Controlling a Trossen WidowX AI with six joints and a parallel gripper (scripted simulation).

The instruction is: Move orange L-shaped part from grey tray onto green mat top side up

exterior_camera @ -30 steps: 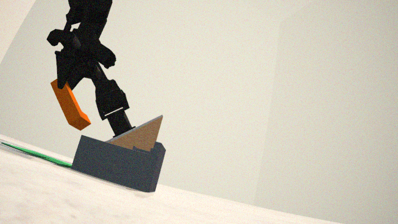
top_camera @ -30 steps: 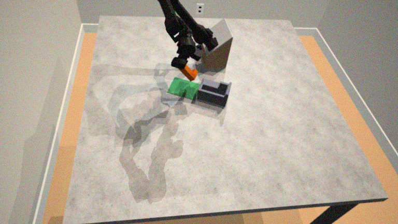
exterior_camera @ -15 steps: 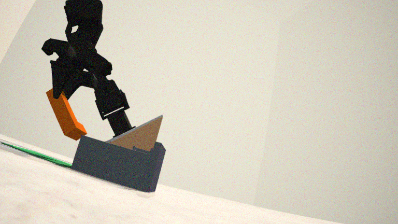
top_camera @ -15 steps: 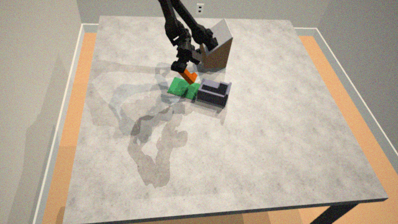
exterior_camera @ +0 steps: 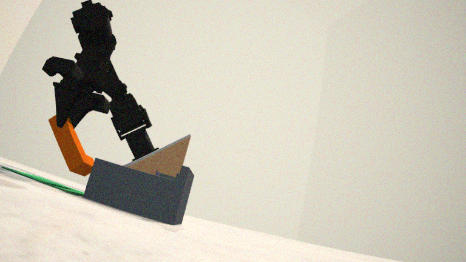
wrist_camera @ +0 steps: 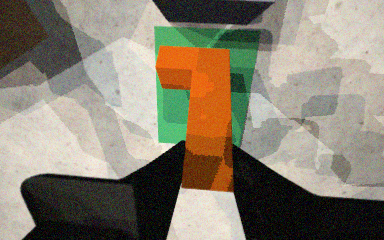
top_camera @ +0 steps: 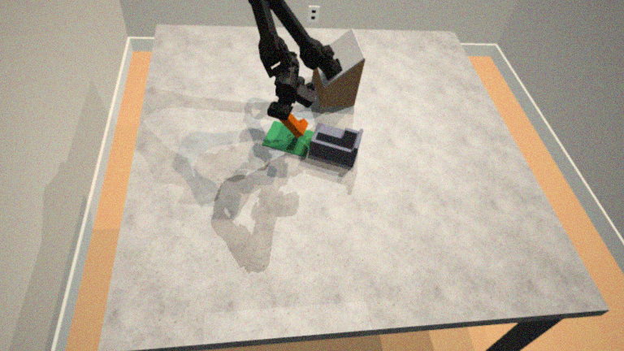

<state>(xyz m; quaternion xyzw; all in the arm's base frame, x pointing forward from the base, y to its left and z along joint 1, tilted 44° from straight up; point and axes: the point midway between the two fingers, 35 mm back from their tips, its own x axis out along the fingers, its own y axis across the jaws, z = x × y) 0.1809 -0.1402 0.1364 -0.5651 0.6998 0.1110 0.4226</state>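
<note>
Now: gripper tip 110 mm above the green mat, 20 mm to the right of it and 10 mm short of it. The rest, counted from my gripper tip: orange L-shaped part (30 mm to the left, 30 mm below).
</note>
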